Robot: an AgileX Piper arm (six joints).
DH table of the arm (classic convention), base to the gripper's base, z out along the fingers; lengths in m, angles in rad. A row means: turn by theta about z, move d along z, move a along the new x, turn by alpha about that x. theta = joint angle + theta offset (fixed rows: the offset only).
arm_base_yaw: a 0  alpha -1.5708  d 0.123  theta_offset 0
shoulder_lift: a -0.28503  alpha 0  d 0  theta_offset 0.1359
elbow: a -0.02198  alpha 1.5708  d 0  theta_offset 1.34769
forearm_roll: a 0  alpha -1.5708  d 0.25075  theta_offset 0
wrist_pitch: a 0  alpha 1.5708  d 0  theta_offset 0
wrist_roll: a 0  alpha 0  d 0.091  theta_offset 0
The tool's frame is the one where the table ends.
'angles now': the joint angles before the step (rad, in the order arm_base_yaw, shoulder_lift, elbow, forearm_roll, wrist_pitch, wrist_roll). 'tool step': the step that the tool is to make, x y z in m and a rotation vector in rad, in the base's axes. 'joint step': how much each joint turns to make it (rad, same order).
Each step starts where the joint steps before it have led.
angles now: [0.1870, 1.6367, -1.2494, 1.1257, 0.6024, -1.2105]
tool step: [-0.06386, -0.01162, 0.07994, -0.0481, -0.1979, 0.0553]
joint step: [0.0000, -0.2643, 0.0000, -0.1564, 0.0742, 0.0801]
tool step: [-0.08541, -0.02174, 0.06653, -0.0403, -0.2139, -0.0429]
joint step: [0.0000, -0.2924, -0.0016, -0.1939, 0.0327, 0.1432]
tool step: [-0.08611, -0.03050, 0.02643, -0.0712, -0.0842, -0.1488]
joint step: [0.0000, -0.2645, 0.0000, -0.3447, 0.1012, 0.2859]
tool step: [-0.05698, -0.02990, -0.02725, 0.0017, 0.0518, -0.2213]
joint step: [-0.0001, -0.2292, 0.1256, -0.3083, 0.0963, 0.2997]
